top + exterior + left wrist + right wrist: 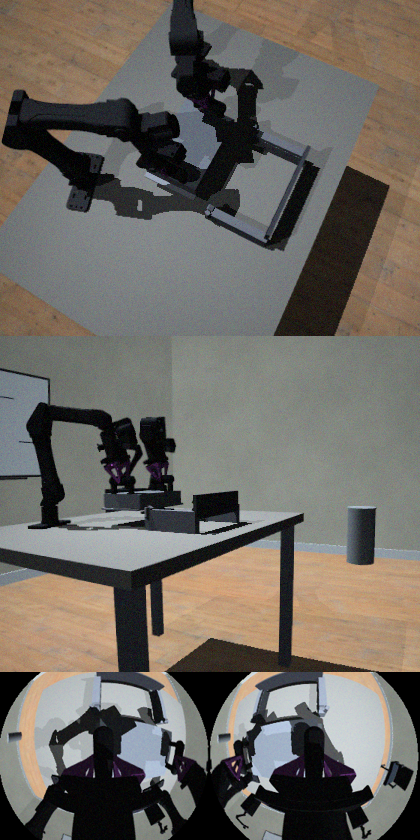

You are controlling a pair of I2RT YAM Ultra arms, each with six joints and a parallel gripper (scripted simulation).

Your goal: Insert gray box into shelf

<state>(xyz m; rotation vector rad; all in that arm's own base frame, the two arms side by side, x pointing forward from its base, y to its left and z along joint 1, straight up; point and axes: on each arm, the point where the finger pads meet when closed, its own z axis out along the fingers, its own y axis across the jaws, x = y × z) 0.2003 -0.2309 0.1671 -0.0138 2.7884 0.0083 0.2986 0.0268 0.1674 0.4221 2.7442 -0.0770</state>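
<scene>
My right gripper is now 20 mm past the gray box, 120 mm to the right of it and 50 mm above it.
Right now my left hand is 120 mm to the left of the gray box, 50 mm above it and 20 mm short of it.
</scene>
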